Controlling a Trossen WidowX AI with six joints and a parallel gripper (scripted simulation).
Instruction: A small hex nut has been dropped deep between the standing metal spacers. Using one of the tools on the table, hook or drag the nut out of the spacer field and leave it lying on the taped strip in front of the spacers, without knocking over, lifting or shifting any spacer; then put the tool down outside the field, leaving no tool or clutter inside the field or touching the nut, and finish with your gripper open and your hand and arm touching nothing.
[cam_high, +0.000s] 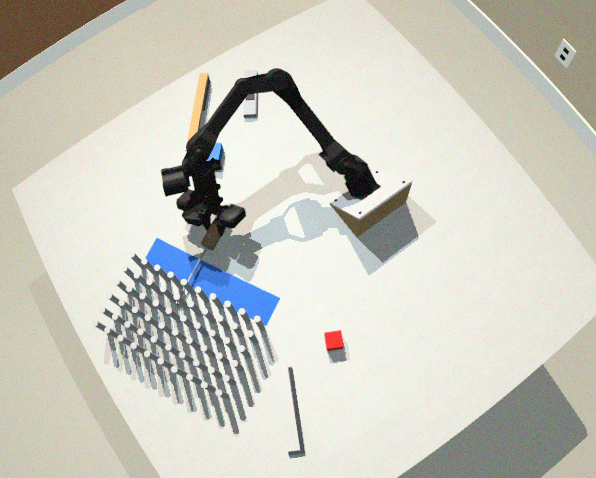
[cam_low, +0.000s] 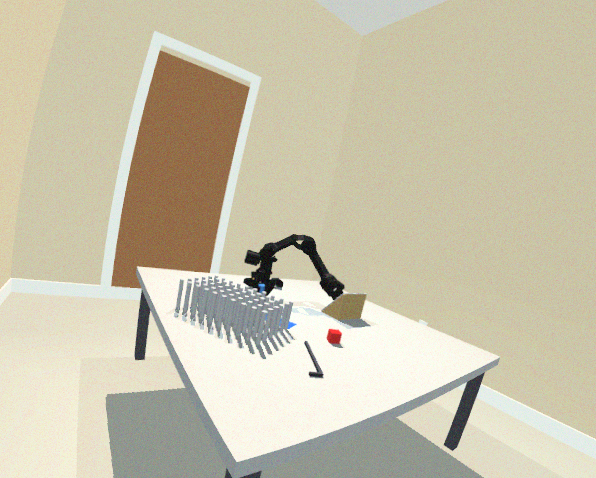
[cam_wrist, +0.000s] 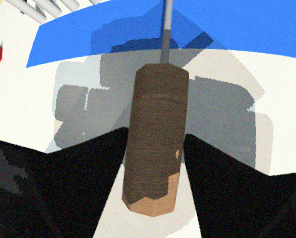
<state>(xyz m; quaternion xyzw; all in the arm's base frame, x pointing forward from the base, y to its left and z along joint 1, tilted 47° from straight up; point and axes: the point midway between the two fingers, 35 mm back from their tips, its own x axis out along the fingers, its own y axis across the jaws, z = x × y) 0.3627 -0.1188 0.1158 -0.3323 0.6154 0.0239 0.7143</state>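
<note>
Now: gripper tip 9 cm to the right of the blue taped strip, 9 cm short of it and 2 cm above it. From my gripper tip the other things lie so: blue cube 19 cm to the right, 12 cm behind; then grey block 32 cm behind, 31 cm to the right; then red cube 41 cm to the left, 8 cm behind.
</note>
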